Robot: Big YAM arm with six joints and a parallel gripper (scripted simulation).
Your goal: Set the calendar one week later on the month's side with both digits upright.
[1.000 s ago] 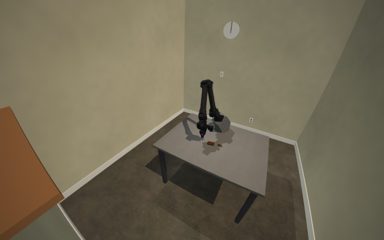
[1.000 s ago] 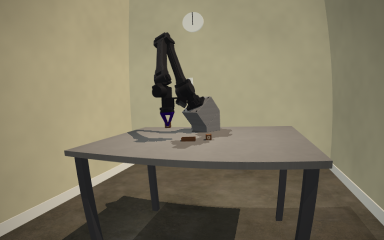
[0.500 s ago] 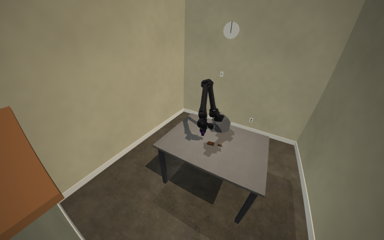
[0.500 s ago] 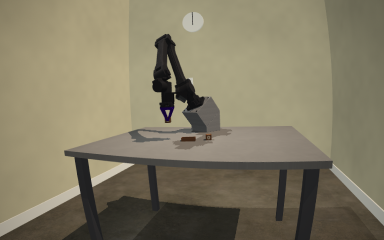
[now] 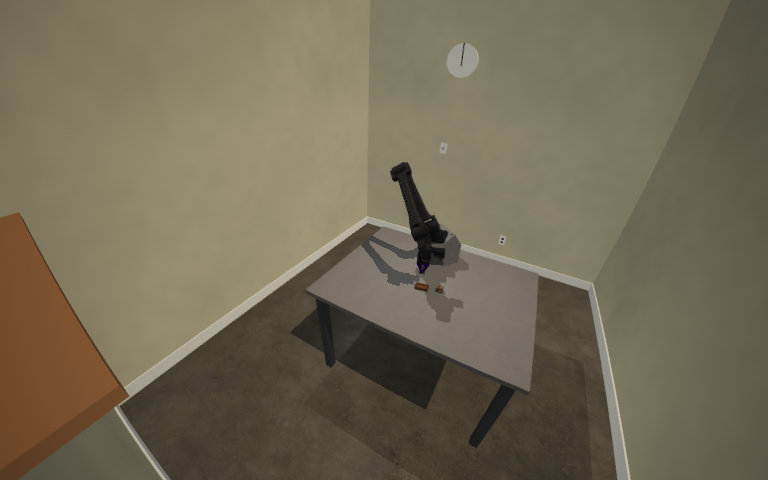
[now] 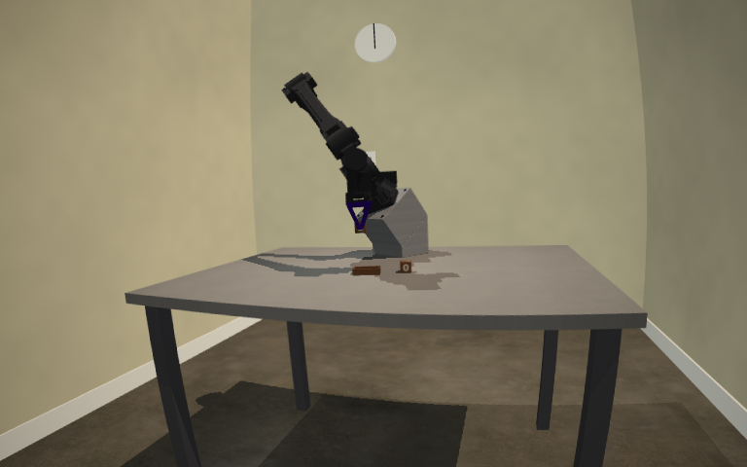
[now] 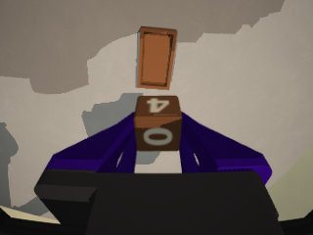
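Right now the brown tray is 120 mm below my hand, 10 mm to the left of it and 10 mm behind it.
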